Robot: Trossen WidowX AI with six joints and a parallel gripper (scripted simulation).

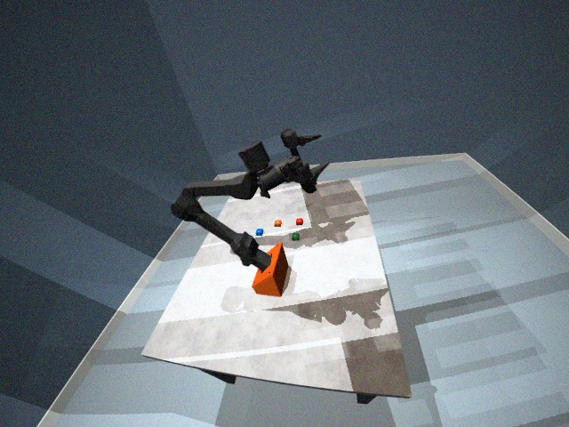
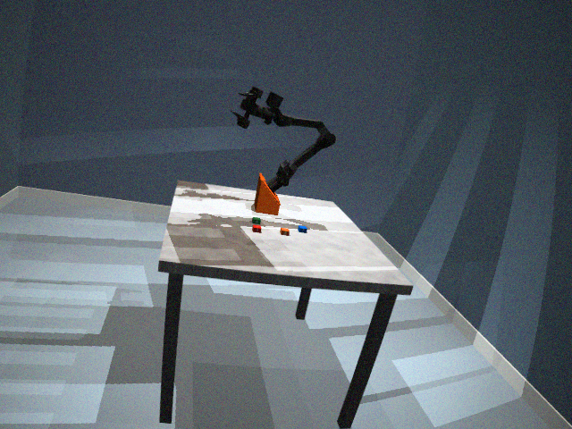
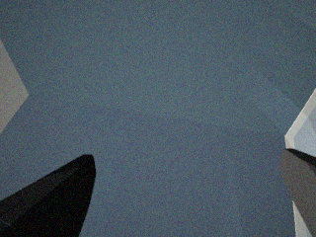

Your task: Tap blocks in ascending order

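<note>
My gripper tip is 240 mm short of the red block, 130 mm to the right of it and 480 mm above it. From my gripper tip the other things lie so: orange block 240 mm ahead, 250 mm to the left, 480 mm below; green block 130 mm ahead, 150 mm to the left, 480 mm below; blue block 190 mm ahead, 350 mm to the left, 480 mm below.
</note>
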